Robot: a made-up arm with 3 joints. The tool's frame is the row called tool. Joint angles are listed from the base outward. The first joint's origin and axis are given. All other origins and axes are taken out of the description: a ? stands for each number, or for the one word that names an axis. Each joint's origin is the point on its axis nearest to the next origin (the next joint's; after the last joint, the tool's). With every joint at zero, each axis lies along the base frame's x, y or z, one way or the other. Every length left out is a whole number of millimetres.
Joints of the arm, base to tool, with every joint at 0 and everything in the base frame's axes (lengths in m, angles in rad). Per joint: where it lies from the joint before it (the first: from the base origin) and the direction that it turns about. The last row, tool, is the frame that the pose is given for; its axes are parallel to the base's.
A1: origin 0 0 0.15 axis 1 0 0
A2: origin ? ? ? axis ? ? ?
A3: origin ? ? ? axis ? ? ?
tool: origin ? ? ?
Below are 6 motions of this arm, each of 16 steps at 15 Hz.
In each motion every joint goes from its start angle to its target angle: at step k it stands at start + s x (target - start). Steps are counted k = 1, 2, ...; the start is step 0. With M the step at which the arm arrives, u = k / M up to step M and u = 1 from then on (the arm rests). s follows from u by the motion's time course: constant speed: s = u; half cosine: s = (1 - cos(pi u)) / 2; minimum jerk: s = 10 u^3 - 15 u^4 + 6 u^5.
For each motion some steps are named. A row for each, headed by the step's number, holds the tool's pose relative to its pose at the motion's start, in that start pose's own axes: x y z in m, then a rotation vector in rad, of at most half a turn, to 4 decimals.
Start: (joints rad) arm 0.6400 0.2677 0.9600
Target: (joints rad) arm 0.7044 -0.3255 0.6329
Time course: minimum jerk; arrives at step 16
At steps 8, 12, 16:
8: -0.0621 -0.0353 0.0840 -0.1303 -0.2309 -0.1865
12: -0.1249 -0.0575 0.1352 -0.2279 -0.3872 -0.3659
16: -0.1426 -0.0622 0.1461 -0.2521 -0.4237 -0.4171

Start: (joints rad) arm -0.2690 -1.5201 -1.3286
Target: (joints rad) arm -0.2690 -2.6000 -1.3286
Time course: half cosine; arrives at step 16
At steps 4, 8, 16:
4: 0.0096 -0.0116 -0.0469 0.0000 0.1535 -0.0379
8: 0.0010 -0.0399 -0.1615 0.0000 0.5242 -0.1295
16: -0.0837 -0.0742 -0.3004 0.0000 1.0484 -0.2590

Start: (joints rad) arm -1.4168 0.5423 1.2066
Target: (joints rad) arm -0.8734 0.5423 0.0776
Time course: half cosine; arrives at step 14
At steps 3, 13, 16:
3: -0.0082 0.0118 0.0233 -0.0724 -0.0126 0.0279
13: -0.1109 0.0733 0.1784 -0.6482 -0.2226 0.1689
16: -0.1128 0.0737 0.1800 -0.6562 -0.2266 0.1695

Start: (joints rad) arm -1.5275 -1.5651 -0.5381
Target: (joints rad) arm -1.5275 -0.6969 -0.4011
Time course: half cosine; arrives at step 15
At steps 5, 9, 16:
5: -0.0004 0.0520 0.0303 0.0341 -0.1080 0.1883
9: -0.0261 0.1335 0.0773 0.0872 -0.2692 0.5007
16: -0.0710 0.1950 0.1123 0.1283 -0.3932 0.7748

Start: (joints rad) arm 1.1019 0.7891 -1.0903
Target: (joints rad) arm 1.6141 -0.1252 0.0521
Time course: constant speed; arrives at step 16
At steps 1, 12, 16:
1: -0.0078 -0.0275 -0.0271 0.0946 0.0388 -0.0474
12: -0.2243 -0.1546 -0.3820 1.1730 0.2990 -0.6746
16: -0.3298 -0.1026 -0.4936 1.5545 0.3248 -0.9541

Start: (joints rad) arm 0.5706 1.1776 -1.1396
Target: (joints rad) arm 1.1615 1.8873 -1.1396
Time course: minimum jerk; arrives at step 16
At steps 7, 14, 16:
7: -0.1227 -0.0383 0.0606 0.0578 -0.3385 -0.0866
14: -0.3659 -0.0454 0.1004 0.0261 -0.8638 -0.2548
16: -0.3728 -0.0443 0.1004 0.0231 -0.8775 -0.2598

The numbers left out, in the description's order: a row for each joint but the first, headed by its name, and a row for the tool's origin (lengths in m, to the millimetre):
A2: xyz 0 0.01 0.29, axis 0 0 1
A3: xyz 0.3 -0.01 0, axis 1 0 0
tool: xyz 0 -0.09 0.12

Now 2 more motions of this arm.
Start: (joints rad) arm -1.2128 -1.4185 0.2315
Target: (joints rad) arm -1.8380 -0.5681 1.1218
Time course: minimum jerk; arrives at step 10
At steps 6, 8, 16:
6: -0.1141 0.1800 -0.0197 0.3979 -0.0450 0.6948
8: -0.1737 0.2535 -0.0598 0.4598 0.0619 0.9349
16: -0.1880 0.2689 -0.0720 0.4662 0.0944 0.9829

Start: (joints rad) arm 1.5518 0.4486 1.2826
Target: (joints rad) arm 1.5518 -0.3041 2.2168
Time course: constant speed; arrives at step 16
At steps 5, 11, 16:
5: -0.0385 -0.0496 0.0326 0.2906 -0.2337 -0.0335
11: -0.0845 -0.0927 0.0530 0.6277 -0.5260 0.0173
16: -0.1163 -0.1143 0.0622 0.8884 -0.7672 0.1387

